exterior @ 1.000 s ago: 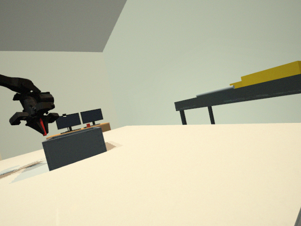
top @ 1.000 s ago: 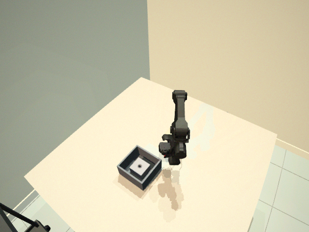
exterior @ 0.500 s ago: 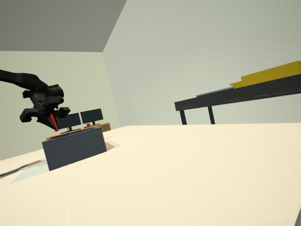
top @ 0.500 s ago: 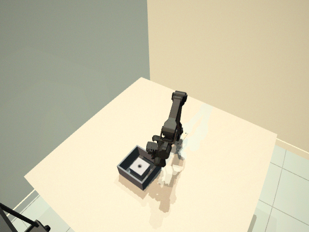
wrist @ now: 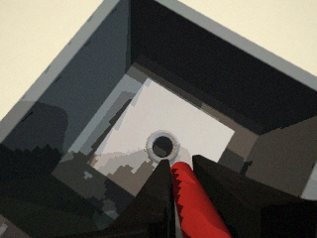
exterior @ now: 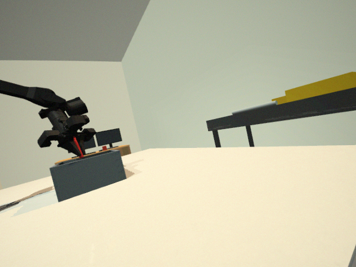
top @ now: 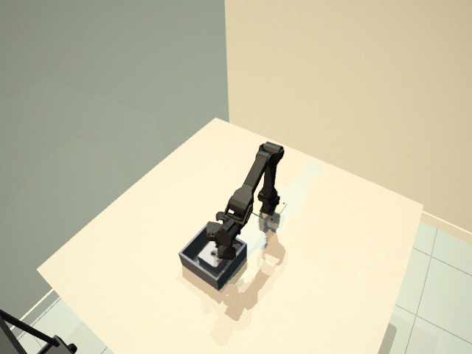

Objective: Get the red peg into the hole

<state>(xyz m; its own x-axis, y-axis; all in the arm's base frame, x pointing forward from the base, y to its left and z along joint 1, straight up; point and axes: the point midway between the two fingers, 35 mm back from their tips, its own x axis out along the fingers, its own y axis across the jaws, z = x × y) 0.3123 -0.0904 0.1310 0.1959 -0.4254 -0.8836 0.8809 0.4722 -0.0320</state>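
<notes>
The red peg lies 1 cm behind my gripper tip, 1 cm to the left of it and 3 cm above it. The rest, counted from my gripper tip: grey box: 1 cm ahead, 1 cm to the right, 8 cm below; then light grey plate: 1 cm ahead, 1 cm to the right, 6 cm below.
</notes>
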